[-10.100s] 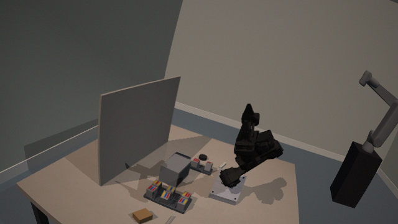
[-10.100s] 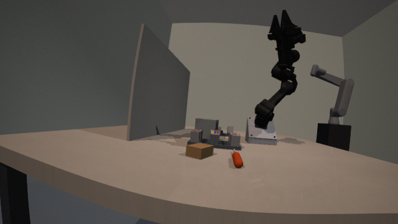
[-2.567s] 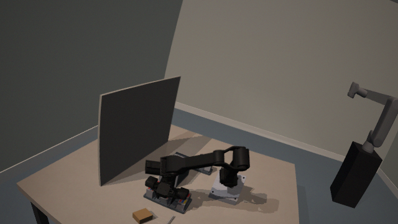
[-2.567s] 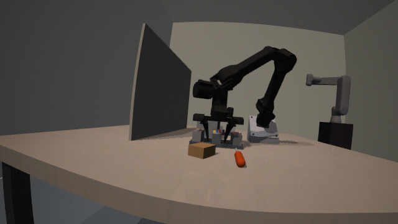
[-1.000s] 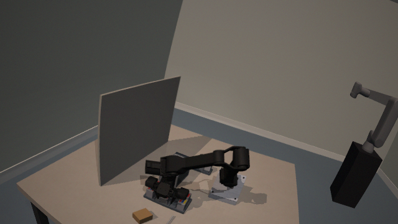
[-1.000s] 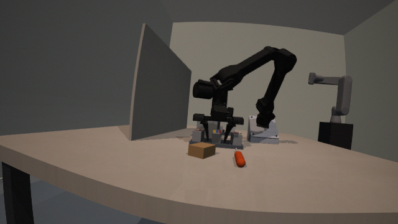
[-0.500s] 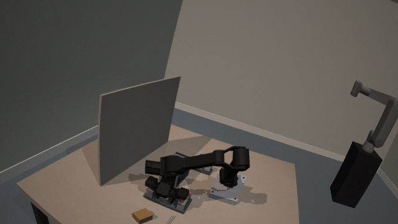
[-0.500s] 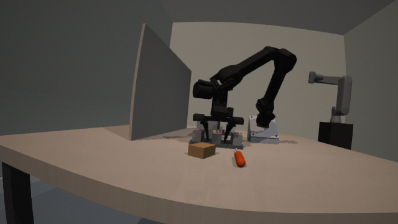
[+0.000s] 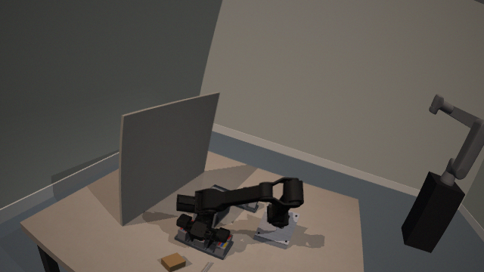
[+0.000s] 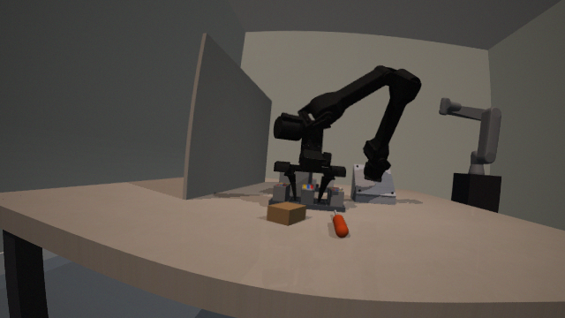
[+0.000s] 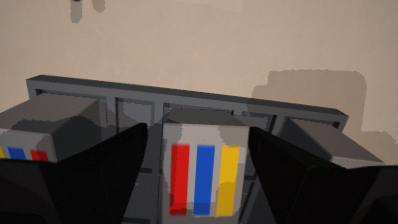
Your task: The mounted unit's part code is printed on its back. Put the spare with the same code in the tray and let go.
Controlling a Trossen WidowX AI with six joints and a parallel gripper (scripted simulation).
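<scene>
Now: gripper tip 420 mm to the left of the dark grey tray, 140 mm short of it and 10 mm above it. Also, from my gripper tip: grey spare block: 30 mm above; mounted unit: 220 mm to the right, 70 mm ahead, 30 mm above; cardboard box: 150 mm to the left, 20 mm ahead.
</scene>
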